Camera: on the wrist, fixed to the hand. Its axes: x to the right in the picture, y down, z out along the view.
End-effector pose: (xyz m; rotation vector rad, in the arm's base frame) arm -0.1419 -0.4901 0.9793 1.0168 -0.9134 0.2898
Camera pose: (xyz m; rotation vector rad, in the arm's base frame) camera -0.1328 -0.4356 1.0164 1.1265 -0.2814 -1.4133
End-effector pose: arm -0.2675 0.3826 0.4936 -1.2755 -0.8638 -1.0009
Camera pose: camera -0.2174 0.3387 0.4952 0.9029 2.0078 2.0360
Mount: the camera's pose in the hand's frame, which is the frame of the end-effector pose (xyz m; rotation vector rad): 0.0238 0.0457 -0.0422 -0.4191 -0.4255 -1.5768
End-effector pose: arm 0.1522 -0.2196 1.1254 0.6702 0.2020 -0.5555
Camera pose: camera 0.1971 -0.1732 1.1088 -0.1715 0.4156 -2.0671
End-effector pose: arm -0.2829 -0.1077 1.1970 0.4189 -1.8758 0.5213
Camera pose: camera -0.2818 -0.0475 1.2254 1.5433 -1.3813 -1.0469
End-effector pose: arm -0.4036 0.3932 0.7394 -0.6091 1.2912 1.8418
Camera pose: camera -0.4568 0.3540 0.7312 -0.9614 -0.0813 0.7392
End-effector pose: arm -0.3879 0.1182 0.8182 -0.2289 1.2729 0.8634
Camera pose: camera -0.4490 0.1344 0.7971 -1.1193 0.2187 -0.2383
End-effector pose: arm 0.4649 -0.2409 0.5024 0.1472 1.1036 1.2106
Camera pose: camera 0.4015 -0.2218 0.4950 -0.6634 0.2956 -0.0767
